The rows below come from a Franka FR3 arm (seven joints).
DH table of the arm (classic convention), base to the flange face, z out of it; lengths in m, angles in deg. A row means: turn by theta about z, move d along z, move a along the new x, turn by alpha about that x. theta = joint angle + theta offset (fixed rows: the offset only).
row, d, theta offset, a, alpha
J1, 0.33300, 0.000, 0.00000, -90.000
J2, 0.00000, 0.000, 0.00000, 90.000
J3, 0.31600, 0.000, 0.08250, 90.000
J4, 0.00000, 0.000, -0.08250, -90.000
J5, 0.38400, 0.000, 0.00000, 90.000
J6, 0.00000, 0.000, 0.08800, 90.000
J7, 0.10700, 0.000, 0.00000, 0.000
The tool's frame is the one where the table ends.
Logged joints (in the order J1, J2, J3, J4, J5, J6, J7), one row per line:
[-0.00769, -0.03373, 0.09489, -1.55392, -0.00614, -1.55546, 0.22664]
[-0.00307, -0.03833, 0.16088, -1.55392, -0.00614, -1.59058, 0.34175]
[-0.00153, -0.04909, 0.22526, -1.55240, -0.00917, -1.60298, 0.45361]
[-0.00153, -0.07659, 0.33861, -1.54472, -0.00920, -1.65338, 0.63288]
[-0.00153, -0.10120, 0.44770, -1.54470, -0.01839, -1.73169, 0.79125]
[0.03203, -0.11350, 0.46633, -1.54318, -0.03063, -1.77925, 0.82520]
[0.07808, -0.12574, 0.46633, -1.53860, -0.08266, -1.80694, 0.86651]
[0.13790, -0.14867, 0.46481, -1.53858, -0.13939, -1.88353, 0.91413]
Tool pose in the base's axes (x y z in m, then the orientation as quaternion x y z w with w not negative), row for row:
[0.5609, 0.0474, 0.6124, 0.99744, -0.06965, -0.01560, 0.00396]
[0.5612, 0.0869, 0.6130, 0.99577, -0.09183, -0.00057, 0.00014]
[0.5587, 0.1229, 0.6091, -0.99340, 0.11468, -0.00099, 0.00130]
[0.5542, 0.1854, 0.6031, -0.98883, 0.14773, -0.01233, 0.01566]
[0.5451, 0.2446, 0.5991, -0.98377, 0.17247, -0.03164, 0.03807]
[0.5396, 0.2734, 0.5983, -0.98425, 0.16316, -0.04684, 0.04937]
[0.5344, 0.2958, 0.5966, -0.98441, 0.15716, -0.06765, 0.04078]
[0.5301, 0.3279, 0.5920, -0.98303, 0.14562, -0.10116, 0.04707]
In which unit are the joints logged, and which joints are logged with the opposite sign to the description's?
The joints are logged in radians. Opposite sign: J2, J6.
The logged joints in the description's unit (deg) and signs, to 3 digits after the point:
[-0.441, 1.933, 5.437, -89.033, -0.352, 89.121, 12.986]
[-0.176, 2.196, 9.218, -89.033, -0.352, 91.134, 19.581]
[-0.088, 2.813, 12.906, -88.946, -0.525, 91.844, 25.990]
[-0.088, 4.388, 19.401, -88.506, -0.527, 94.732, 36.261]
[-0.088, 5.798, 25.651, -88.505, -1.054, 99.219, 45.335]
[1.835, 6.503, 26.719, -88.418, -1.755, 101.944, 47.280]
[4.474, 7.204, 26.719, -88.155, -4.736, 103.530, 49.647]
[7.901, 8.518, 26.632, -88.154, -7.986, 107.918, 52.376]

